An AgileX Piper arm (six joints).
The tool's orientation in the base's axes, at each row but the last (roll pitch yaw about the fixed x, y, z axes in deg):
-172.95 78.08 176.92
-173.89 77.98 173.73
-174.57 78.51 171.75
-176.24 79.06 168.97
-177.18 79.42 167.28
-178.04 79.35 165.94
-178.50 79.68 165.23
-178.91 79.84 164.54
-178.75 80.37 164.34
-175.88 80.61 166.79
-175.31 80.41 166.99
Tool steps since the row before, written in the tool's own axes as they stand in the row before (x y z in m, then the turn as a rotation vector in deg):
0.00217 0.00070 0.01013 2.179 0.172 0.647
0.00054 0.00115 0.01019 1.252 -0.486 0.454
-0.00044 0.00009 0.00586 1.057 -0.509 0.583
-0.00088 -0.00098 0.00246 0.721 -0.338 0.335
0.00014 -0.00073 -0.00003 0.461 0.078 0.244
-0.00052 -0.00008 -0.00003 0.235 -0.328 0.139
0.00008 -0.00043 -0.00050 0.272 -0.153 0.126
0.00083 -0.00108 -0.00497 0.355 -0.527 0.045
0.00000 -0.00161 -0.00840 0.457 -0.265 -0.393
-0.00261 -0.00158 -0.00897 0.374 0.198 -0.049
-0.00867 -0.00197 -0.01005 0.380 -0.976 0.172
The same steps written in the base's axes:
0.00943 -0.00106 -0.00422 0.203 0.080 -2.269
0.00986 -0.00102 -0.00266 0.071 -0.543 -1.308
0.00569 -0.00129 -0.00073 0.227 -0.601 -1.142
0.00225 -0.00160 0.00041 0.098 -0.385 -0.767
-0.00025 -0.00069 -0.00013 0.169 0.029 -0.499
0.00004 -0.00009 0.00052 -0.001 -0.343 -0.255
-0.00061 -0.00027 0.00001 0.029 -0.169 -0.289
-0.00514 0.00040 0.00006 -0.168 -0.501 -0.356
-0.00839 0.00087 0.00141 -0.521 -0.120 -0.384
-0.00850 0.00104 0.00405 -0.047 0.217 -0.363
-0.00863 0.00082 0.01024 -0.196 -0.968 -0.390

